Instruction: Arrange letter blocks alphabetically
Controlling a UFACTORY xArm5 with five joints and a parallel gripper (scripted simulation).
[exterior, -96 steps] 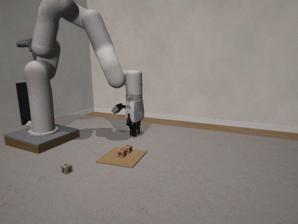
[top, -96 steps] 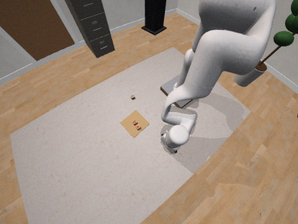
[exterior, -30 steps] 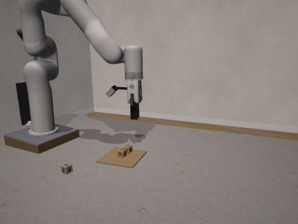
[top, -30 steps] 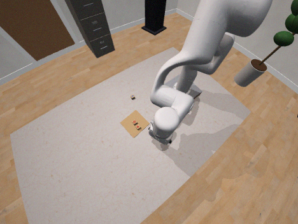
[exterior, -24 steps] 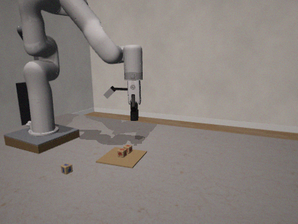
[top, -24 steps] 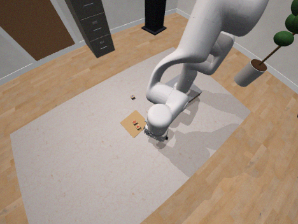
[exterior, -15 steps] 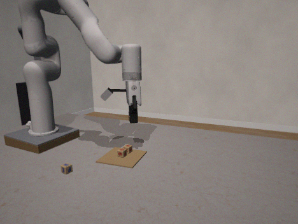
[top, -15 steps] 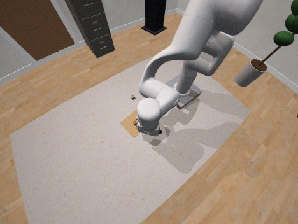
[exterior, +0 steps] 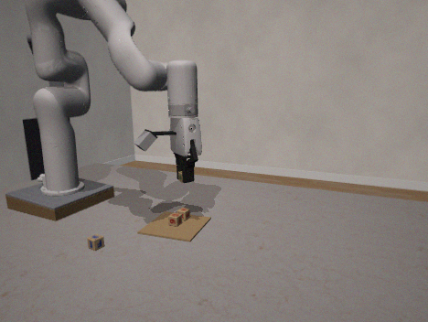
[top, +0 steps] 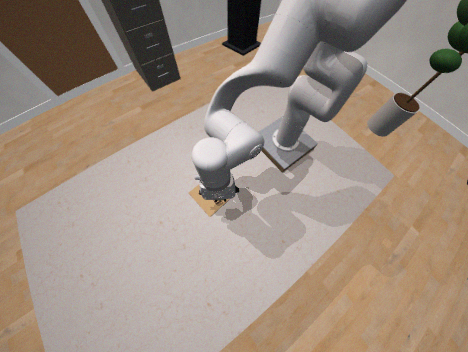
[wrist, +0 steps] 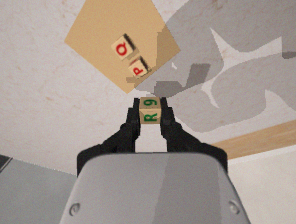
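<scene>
Now: the tan mat 7 cm to the right of my hand and 12 cm below it. Also, from my hand: blue-lettered block (13 cm behind, 22 cm to the right, 11 cm below).
</scene>
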